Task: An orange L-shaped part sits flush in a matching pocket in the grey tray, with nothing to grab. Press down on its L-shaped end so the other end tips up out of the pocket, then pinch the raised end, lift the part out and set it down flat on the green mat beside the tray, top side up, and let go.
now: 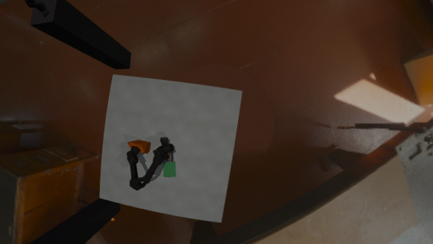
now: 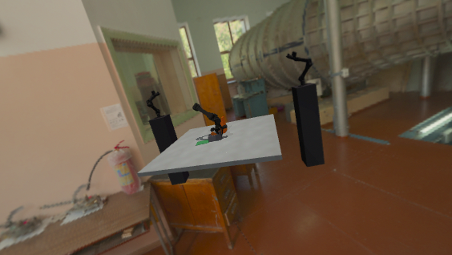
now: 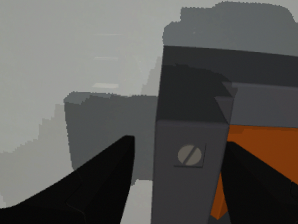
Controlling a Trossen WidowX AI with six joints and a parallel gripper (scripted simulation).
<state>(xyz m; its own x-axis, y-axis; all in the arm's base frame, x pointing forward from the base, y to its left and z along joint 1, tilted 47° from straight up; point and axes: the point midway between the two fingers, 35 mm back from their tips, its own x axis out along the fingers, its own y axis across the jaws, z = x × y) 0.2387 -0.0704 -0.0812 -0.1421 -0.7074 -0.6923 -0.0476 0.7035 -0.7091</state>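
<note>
Now: gripper tip 1 cm past the orange part and 5 cm to the left of it. Round my gripper tip: green mat: 22 cm to the right, 5 cm below.
</note>
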